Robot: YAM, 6 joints.
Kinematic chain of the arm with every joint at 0, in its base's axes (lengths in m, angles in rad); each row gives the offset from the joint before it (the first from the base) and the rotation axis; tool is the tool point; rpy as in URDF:
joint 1: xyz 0 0 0.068 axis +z
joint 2: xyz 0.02 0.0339 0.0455 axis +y
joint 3: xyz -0.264 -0.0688 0 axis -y
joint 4: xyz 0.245 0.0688 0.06 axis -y
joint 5: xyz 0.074 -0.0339 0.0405 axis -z
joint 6: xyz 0.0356 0 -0.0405 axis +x
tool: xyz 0 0 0 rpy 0 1.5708 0
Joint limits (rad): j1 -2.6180..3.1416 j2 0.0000..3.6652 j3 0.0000..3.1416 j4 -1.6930..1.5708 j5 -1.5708..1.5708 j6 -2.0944..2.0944
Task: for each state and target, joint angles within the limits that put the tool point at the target. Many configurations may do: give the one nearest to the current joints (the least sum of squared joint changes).
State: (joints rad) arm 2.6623 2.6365 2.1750 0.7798 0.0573 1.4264
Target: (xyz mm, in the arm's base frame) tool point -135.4 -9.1 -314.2
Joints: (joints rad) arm 3.1416 3.5080 1.2424 0.5065 -0.2585 1.4264
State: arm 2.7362 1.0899 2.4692 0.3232 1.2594 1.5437
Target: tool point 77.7 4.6 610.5
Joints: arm 2.7306 0.7618 1.8058 0.1322 1.4329 1.5437
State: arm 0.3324 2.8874 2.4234 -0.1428 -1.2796 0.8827
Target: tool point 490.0 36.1 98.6
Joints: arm 0.0024 2.4736 1.8048 -0.4759 -1.3778 0.8827
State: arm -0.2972 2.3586 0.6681 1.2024 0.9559 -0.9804
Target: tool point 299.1 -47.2 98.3
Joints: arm -0.0581 1.9945 0.5096 1.3029 0.9902 -0.9804
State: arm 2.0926 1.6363 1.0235 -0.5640 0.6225 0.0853
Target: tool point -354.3 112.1 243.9
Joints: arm 2.8851 1.7141 1.2735 -0.4427 0.5481 0.0853
